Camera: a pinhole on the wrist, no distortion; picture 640 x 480 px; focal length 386.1 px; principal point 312.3 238.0 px. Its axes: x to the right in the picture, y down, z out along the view. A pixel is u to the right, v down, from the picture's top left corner.
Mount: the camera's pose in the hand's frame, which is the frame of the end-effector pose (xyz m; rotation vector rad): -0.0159 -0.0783 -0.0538 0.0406 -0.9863 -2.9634
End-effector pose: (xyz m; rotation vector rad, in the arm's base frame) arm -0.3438 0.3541 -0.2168 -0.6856 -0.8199 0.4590
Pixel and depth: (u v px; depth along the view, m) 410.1 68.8 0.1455
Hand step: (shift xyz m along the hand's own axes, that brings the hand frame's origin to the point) -0.0577 0.0589 0.0237
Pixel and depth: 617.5 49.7 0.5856
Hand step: -0.4989 0.4893 0.2349
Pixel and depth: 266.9 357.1 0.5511
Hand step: 0.0337 0.1173 0.4903
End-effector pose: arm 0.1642 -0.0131 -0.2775 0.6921 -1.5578 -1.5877
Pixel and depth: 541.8 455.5 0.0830
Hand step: -0.0673 -0.0673 0.0397
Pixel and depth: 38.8 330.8 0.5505
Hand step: 0.3583 0.1554 0.4734
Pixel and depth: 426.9 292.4 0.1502
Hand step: -0.0648 -0.0064 0.0782
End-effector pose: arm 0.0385 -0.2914 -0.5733 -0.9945 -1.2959 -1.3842
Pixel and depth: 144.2 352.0 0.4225
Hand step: 0.1562 0.0795 0.3626
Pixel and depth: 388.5 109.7 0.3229
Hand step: -0.0904 0.1993 0.1391
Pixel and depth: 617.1 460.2 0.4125
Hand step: -0.3518 -0.0295 0.4124
